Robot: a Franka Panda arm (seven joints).
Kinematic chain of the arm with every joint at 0, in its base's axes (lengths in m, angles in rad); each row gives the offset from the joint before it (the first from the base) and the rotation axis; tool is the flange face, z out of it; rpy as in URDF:
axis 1: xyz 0 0 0.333 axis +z
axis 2: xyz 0 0 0 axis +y
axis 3: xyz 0 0 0.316 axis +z
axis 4: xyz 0.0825 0 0 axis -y
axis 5: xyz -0.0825 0 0.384 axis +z
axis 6: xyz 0 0 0 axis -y
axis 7: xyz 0.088 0 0 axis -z
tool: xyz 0 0 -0.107 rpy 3.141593 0 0
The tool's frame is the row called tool.
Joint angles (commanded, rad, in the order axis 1, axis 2, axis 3, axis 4, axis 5, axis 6, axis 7), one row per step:
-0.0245 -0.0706 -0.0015 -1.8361 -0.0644 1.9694 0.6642
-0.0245 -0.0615 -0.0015 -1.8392 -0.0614 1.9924 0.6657
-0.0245 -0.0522 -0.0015 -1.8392 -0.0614 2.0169 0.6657
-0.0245 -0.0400 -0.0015 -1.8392 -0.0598 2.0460 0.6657
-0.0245 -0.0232 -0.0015 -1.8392 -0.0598 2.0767 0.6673
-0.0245 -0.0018 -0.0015 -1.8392 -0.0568 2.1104 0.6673
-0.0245 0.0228 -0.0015 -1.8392 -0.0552 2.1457 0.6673
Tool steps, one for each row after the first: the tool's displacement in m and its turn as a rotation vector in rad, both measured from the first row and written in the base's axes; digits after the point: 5 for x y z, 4 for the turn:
0.00391 0.00027 -0.00420 0.0032 -0.0109 -0.0006
0.00818 0.00035 -0.00679 0.0032 -0.0261 0.0008
0.01344 0.00053 -0.01055 0.0047 -0.0430 0.0022
0.01976 0.00061 -0.01682 0.0051 -0.0569 0.0025
0.02716 0.00082 -0.02552 0.0082 -0.0692 0.0036
0.03511 0.00095 -0.03606 0.0100 -0.0799 0.0050

